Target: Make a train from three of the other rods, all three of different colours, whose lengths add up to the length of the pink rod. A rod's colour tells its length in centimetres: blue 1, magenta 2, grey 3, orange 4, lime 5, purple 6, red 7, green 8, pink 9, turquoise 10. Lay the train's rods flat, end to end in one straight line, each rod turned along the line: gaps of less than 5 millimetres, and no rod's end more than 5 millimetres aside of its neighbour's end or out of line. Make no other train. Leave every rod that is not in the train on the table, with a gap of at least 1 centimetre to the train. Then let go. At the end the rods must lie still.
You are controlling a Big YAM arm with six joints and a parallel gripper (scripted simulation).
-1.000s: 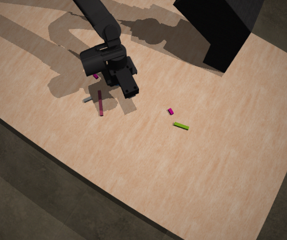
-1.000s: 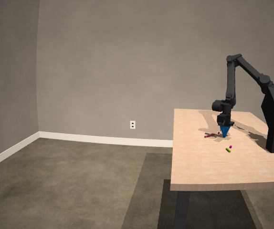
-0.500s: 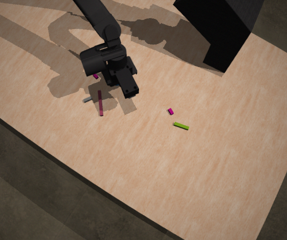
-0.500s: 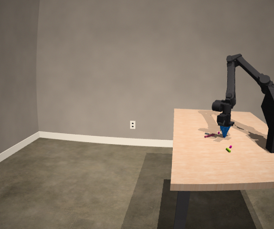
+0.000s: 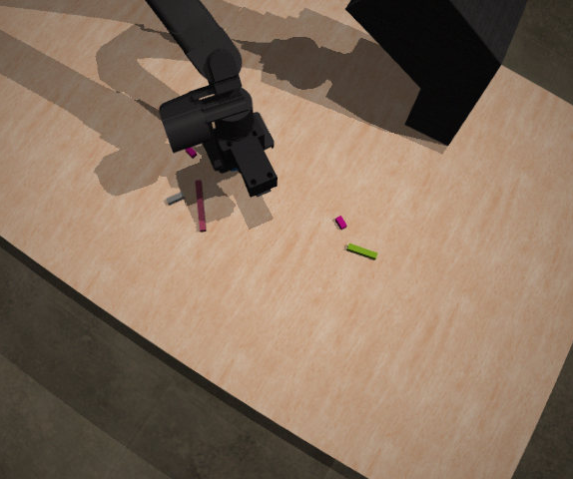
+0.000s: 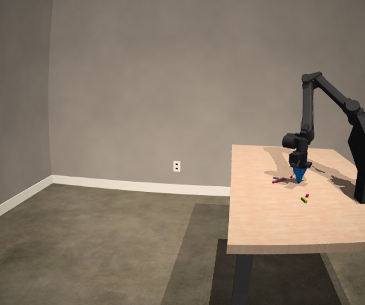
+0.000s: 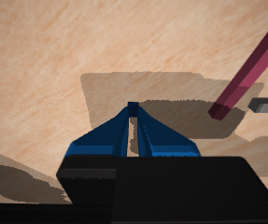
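The blue rod is 10 mm below my hand. The rest, counted from my hand: grey rod: 110 mm ahead, 60 mm to the right, 10 mm below; then pink rod: 100 mm ahead, 10 mm to the right, 10 mm below; then lime rod: 250 mm to the left, 10 mm below, 10 mm ahead.
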